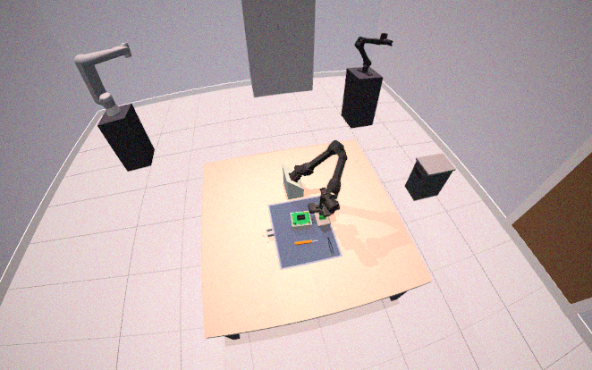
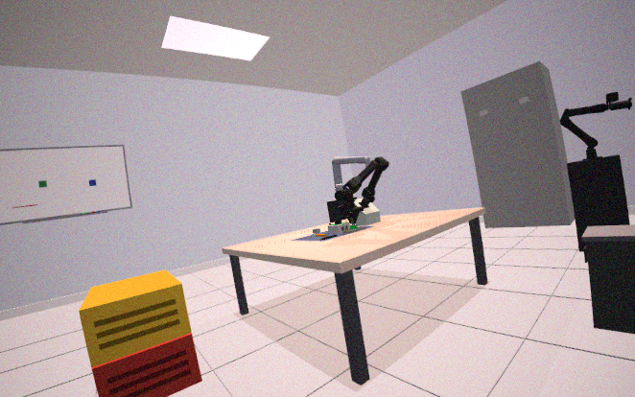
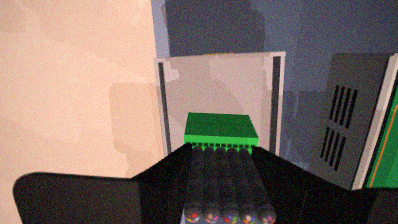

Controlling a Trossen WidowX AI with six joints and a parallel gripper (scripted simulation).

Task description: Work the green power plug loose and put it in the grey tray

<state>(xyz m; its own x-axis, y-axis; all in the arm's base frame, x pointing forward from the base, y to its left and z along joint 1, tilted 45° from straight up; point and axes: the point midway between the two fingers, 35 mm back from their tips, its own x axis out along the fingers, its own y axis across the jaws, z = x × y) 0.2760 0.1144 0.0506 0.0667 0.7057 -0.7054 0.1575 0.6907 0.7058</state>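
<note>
Now: gripper tip 10 mm above the green power plug. From my gripper tip the other things lie so: blue mat 140 mm to the right, 50 mm below, 40 mm ahead.
</note>
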